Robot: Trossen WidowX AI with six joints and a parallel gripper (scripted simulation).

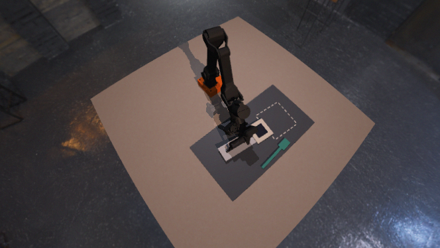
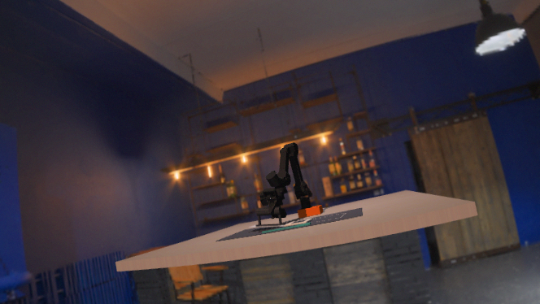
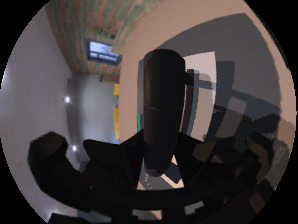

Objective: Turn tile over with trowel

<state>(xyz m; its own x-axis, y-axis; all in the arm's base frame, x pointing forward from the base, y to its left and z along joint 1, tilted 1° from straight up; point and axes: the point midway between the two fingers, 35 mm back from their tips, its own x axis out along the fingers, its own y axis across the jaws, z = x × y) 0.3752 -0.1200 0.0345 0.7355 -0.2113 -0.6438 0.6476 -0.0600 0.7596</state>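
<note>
Now: gripper tip 100 mm to the right of the dark grey mat and 80 mm above it. Round my gripper tip: small teal trowel: 140 mm ahead, 110 mm to the left, 50 mm below; then square tile: 120 mm to the left, 50 mm below.
</note>
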